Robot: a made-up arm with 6 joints. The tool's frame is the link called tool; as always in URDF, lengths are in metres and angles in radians. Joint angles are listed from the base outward.
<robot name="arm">
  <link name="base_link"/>
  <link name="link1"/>
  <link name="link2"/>
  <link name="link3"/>
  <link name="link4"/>
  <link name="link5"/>
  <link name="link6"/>
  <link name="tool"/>
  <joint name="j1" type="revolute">
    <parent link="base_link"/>
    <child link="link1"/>
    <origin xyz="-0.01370 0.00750 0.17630"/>
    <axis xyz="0 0 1"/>
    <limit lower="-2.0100" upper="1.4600"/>
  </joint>
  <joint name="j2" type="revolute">
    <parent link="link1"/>
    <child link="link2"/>
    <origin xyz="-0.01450 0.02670 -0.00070"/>
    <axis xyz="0.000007 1 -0.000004"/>
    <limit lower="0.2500" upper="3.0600"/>
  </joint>
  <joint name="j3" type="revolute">
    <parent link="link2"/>
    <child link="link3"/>
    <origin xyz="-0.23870 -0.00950 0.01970"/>
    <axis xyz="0.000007 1 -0.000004"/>
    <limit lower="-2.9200" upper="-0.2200"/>
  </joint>
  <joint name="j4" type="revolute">
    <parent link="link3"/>
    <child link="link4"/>
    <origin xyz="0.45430 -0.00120 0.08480"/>
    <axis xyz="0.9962 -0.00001 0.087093"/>
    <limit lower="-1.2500" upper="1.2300"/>
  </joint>
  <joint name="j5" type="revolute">
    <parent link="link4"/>
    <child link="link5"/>
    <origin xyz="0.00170 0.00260 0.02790"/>
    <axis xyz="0.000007 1 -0.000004"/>
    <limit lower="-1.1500" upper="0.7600"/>
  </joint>
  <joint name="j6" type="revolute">
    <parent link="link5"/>
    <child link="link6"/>
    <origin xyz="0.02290 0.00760 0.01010"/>
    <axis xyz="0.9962 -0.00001 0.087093"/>
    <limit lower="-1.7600" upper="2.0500"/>
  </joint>
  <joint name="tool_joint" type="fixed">
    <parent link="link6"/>
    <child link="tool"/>
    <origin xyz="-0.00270 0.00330 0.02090" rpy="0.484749 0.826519 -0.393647"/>
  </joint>
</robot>
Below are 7 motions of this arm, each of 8 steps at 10 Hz.
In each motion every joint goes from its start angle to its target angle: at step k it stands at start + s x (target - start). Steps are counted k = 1, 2, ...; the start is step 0. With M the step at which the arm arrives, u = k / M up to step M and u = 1 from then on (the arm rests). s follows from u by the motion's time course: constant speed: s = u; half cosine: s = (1 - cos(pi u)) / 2; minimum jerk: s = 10 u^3 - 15 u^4 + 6 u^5.
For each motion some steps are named. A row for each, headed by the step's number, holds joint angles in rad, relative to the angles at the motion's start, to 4 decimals.
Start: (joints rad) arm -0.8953 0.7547 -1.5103 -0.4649 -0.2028 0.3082
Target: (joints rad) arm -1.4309 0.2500 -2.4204 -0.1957 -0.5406 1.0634
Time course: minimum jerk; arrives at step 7
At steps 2, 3, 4, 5, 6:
2: -0.0775 -0.0730 -0.1317 0.0390 -0.0489 0.1093
3: -0.1970 -0.1857 -0.3348 0.0990 -0.1243 0.2778
4: -0.3386 -0.3190 -0.5753 0.1702 -0.2135 0.4774
5: -0.4581 -0.4317 -0.7784 0.2302 -0.2889 0.6459
6: -0.5231 -0.4930 -0.8889 0.2629 -0.3299 0.7376

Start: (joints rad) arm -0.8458 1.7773 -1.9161 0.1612 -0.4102 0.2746
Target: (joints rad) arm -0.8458 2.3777 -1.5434 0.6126 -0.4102 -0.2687
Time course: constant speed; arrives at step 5
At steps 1, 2, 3, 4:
1: 0.0000 0.1201 0.0745 0.0903 0.0000 -0.1087
2: 0.0000 0.2402 0.1491 0.1806 0.0000 -0.2173
3: 0.0000 0.3602 0.2236 0.2708 0.0000 -0.3260
4: 0.0000 0.4803 0.2982 0.3611 0.0000 -0.4346

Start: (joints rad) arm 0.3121 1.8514 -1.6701 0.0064 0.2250 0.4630
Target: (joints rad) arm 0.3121 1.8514 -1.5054 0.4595 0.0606 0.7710
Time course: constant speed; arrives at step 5
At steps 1, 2, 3, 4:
1: 0.0000 0.0000 0.0329 0.0906 -0.0329 0.0616
2: 0.0000 0.0000 0.0659 0.1812 -0.0658 0.1232
3: 0.0000 0.0000 0.0988 0.2719 -0.0986 0.1848
4: 0.0000 0.0000 0.1318 0.3625 -0.1315 0.2464

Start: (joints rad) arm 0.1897 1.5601 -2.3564 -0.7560 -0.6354 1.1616
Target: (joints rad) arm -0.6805 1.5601 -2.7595 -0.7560 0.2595 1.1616
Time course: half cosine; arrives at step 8
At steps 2, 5, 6, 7, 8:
2: -0.1274 0.0000 -0.0590 0.0000 0.1311 0.0000
5: -0.6016 0.0000 -0.2787 0.0000 0.6187 0.0000
6: -0.7428 0.0000 -0.3441 0.0000 0.7638 0.0000
7: -0.8371 0.0000 -0.3878 0.0000 0.8608 0.0000
8: -0.8702 0.0000 -0.4031 0.0000 0.8949 0.0000

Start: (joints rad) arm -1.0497 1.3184 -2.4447 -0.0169 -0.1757 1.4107
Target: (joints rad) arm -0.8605 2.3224 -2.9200 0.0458 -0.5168 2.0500
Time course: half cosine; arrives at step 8
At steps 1, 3, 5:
1: 0.0072 0.0382 -0.0181 0.0024 -0.0130 0.0243
3: 0.0584 0.3099 -0.1467 0.0194 -0.1053 0.1973
5: 0.1308 0.6941 -0.3286 0.0433 -0.2358 0.4420

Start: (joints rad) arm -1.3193 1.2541 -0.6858 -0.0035 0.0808 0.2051
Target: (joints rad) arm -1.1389 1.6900 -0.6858 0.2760 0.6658 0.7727
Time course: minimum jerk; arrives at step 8
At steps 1, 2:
1: 0.0029 0.0070 0.0000 0.0045 0.0094 0.0091
2: 0.0187 0.0451 0.0000 0.0289 0.0606 0.0588

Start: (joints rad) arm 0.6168 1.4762 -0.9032 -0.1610 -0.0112 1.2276
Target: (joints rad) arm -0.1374 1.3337 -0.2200 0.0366 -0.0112 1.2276
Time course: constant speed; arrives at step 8
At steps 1, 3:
1: -0.0943 -0.0178 0.0854 0.0247 0.0000 0.0000
3: -0.2828 -0.0534 0.2562 0.0741 0.0000 0.0000

